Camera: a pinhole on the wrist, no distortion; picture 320 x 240 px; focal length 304.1 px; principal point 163.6 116.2 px. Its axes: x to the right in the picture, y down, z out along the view. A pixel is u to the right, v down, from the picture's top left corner.
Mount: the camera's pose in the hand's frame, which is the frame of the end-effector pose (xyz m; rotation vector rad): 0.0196 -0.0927 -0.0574 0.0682 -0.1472 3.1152
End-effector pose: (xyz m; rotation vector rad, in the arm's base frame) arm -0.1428 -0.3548 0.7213 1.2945 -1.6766 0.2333
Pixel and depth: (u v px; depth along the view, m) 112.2 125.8 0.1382
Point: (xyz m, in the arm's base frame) -0.0943 -0.4828 0.6761
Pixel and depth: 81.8 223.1 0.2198
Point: -0.0673 -0.5875 0.6365
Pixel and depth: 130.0 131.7 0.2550
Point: -0.1427 -0.5716 0.6168
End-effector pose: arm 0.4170 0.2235 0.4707 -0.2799 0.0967 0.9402
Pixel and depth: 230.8 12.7 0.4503
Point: 0.3519 0.3037 0.8713
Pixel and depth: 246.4 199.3 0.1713
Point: 0.5252 0.1520 0.6112
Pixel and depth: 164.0 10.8 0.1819
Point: 0.4668 0.2557 0.5983
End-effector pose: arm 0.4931 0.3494 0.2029 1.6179 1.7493 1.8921
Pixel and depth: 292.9 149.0 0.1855
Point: 0.5371 0.4429 0.0444
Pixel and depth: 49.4 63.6 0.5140
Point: 0.6850 0.8269 0.2006
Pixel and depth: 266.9 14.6 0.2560
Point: 0.6498 0.4612 0.1004
